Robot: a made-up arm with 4 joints. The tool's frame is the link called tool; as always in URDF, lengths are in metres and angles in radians. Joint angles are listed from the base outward.
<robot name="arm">
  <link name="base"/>
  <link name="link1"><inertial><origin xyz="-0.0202 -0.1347 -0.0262"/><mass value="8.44"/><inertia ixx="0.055" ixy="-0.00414" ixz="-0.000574" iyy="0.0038" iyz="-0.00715" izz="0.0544"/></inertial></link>
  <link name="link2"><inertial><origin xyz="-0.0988 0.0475 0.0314"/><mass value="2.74"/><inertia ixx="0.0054" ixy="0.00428" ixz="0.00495" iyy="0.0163" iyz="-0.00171" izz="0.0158"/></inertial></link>
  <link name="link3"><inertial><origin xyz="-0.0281 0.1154 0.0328"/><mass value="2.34"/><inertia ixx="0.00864" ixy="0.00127" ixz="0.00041" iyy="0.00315" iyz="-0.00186" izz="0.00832"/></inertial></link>
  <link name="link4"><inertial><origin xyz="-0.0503 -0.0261 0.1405"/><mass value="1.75"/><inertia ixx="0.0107" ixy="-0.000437" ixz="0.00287" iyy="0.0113" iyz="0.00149" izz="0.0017"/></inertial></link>
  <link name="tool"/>
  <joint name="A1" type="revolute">
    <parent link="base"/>
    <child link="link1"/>
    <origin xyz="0 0 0.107" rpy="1.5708 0 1.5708"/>
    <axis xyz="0 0 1"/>
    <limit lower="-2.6" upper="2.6"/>
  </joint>
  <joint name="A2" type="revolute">
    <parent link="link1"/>
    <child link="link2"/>
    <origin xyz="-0.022 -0.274 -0.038" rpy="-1.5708 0 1.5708"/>
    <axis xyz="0 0 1"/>
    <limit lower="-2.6" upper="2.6"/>
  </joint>
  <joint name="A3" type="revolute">
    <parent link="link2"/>
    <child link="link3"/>
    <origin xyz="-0.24 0.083 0.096" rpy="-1.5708 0 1.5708"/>
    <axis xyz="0 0 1"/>
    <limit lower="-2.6" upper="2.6"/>
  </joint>
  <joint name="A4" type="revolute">
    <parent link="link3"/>
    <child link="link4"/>
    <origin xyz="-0.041 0.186 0.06" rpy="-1.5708 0 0"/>
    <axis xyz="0 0 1"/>
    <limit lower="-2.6" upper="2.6"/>
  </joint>
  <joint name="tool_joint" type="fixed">
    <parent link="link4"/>
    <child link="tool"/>
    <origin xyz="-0.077 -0.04 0.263" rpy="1.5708 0 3.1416"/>
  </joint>
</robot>
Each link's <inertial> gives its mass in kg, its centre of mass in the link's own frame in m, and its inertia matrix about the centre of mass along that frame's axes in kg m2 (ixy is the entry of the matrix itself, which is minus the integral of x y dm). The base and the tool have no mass. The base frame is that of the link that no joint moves.
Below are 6 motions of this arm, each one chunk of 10 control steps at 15 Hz.
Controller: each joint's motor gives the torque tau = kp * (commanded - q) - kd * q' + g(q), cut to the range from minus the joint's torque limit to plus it. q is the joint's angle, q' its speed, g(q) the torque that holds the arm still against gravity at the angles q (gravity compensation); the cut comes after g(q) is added. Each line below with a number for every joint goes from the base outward.
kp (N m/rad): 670 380 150 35
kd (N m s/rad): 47 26 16 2.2
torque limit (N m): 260 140 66 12
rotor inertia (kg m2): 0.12 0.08 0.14 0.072
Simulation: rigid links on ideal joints. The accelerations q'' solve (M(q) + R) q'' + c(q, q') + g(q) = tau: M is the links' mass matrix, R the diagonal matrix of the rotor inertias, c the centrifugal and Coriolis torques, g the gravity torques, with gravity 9.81 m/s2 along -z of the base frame. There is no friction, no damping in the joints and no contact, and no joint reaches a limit. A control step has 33 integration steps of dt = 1/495 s. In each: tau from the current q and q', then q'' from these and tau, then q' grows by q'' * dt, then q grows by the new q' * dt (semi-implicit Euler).
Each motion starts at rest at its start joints. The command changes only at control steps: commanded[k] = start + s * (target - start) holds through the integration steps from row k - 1 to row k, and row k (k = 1, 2, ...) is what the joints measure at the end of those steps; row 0 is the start. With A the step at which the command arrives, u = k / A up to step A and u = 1 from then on. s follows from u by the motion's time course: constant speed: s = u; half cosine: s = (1 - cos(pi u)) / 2; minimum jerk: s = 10 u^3 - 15 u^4 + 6 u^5; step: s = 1 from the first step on.
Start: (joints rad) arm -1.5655 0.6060 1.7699 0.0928
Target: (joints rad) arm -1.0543 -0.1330 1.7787 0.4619
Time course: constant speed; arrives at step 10
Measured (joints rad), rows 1 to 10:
1: -1.5445 0.5678 1.7727 0.1042
2: -1.4990 0.4999 1.7764 0.1384
3: -1.4446 0.4241 1.7775 0.1826
4: -1.3902 0.3486 1.7770 0.2249
5: -1.3377 0.2744 1.7766 0.2633
6: -1.2864 0.2006 1.7769 0.2998
7: -1.2355 0.1269 1.7776 0.3361
8: -1.1845 0.0531 1.7784 0.3726
9: -1.1333 -0.0207 1.7791 0.4095
10: -1.0821 -0.0946 1.7796 0.4465

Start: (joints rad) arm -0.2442 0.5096 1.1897 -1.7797
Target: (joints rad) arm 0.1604 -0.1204 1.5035 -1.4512
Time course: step
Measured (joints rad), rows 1 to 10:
1: -0.0484 0.1727 1.3876 -1.5896
2: 0.1128 -0.0577 1.4574 -1.4076
3: 0.1724 -0.1165 1.4614 -1.4061
4: 0.1779 -0.1225 1.4686 -1.4457
5: 0.1683 -0.1211 1.4831 -1.4581
6: 0.1608 -0.1204 1.4955 -1.4536
7: 0.1583 -0.1204 1.5021 -1.4494
8: 0.1587 -0.1204 1.5041 -1.4491
9: 0.1597 -0.1204 1.5040 -1.4504
10: 0.1604 -0.1204 1.5036 -1.4512

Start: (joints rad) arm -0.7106 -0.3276 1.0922 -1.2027
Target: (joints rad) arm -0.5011 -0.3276 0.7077 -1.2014
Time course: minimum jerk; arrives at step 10
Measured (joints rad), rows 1 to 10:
1: -0.7099 -0.3276 1.0913 -1.2024
2: -0.7053 -0.3275 1.0846 -1.2011
3: -0.6917 -0.3273 1.0649 -1.1990
4: -0.6666 -0.3271 1.0273 -1.1972
5: -0.6315 -0.3270 0.9725 -1.1967
6: -0.5914 -0.3270 0.9067 -1.1979
7: -0.5529 -0.3272 0.8397 -1.2004
8: -0.5225 -0.3277 0.7818 -1.2034
9: -0.5038 -0.3282 0.7405 -1.2059
10: -0.4968 -0.3285 0.7180 -1.2066

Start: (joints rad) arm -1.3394 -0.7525 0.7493 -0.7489
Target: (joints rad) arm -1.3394 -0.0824 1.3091 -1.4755
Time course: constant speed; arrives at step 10
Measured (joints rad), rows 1 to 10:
1: -1.3377 -0.7157 0.7677 -0.7839
2: -1.3368 -0.6545 0.8078 -0.8544
3: -1.3374 -0.5874 0.8587 -0.9323
4: -1.3385 -0.5197 0.9135 -1.0071
5: -1.3392 -0.4525 0.9693 -1.0796
6: -1.3394 -0.3854 1.0251 -1.1519
7: -1.3395 -0.3183 1.0809 -1.2245
8: -1.3394 -0.2513 1.1366 -1.2973
9: -1.3394 -0.1843 1.1923 -1.3701
10: -1.3395 -0.1173 1.2481 -1.4428

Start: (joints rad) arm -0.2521 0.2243 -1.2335 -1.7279
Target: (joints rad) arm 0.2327 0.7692 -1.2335 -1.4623
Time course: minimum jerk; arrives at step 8
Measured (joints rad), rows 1 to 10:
1: -0.2488 0.2289 -1.2352 -1.7269
2: -0.2273 0.2574 -1.2434 -1.7190
3: -0.1724 0.3262 -1.2548 -1.6931
4: -0.0826 0.4324 -1.2619 -1.6437
5: 0.0270 0.5545 -1.2589 -1.5770
6: 0.1321 0.6630 -1.2445 -1.5091
7: 0.2082 0.7349 -1.2240 -1.4587
8: 0.2435 0.7652 -1.2085 -1.4374
9: 0.2483 0.7716 -1.2079 -1.4410
10: 0.2409 0.7707 -1.2172 -1.4535

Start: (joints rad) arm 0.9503 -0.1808 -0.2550 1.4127
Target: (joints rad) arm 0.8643 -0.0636 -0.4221 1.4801
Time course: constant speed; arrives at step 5
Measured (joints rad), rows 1 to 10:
1: 0.9433 -0.1665 -0.2698 1.4198
2: 0.9280 -0.1455 -0.2933 1.4322
3: 0.9096 -0.1226 -0.3218 1.4462
4: 0.8913 -0.0995 -0.3531 1.4602
5: 0.8737 -0.0762 -0.3857 1.4740
6: 0.8631 -0.0670 -0.4045 1.4808
7: 0.8612 -0.0648 -0.4144 1.4820
8: 0.8626 -0.0643 -0.4189 1.4814
9: 0.8640 -0.0640 -0.4207 1.4807
10: 0.8645 -0.0638 -0.4214 1.4802

